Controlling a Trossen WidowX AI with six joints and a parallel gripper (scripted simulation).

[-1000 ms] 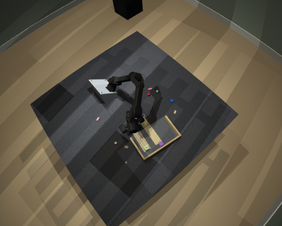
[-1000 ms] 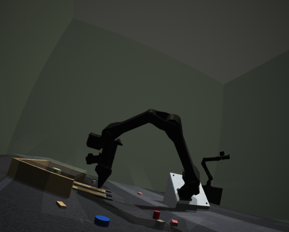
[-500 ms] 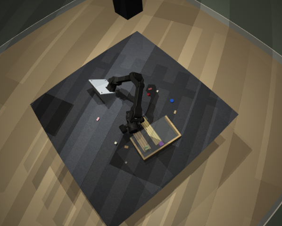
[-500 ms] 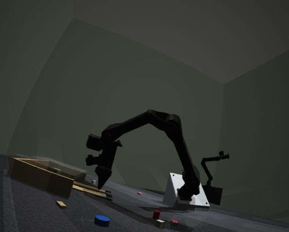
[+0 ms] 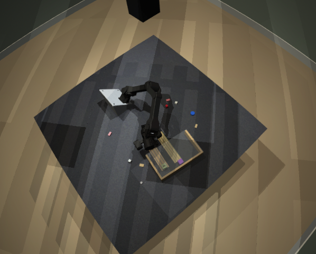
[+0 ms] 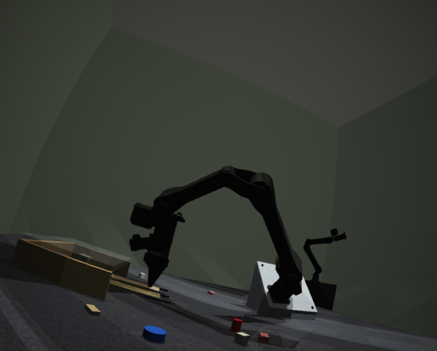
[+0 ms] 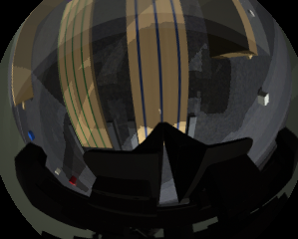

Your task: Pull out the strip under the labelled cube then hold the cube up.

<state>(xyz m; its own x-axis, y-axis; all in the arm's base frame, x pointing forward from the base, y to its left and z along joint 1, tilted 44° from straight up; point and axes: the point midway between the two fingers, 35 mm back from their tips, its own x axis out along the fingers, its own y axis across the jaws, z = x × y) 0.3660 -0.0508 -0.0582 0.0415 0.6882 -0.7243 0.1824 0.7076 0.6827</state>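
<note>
My gripper tip is 9 cm short of the tan strip and 2 cm to the left of it. Round my gripper tip: blue disc (5 cm ahead, 38 cm to the left); red cylinder (13 cm behind, 29 cm to the left, 1 cm above); labelled cube (19 cm ahead, 4 cm to the right, 1 cm above).
</note>
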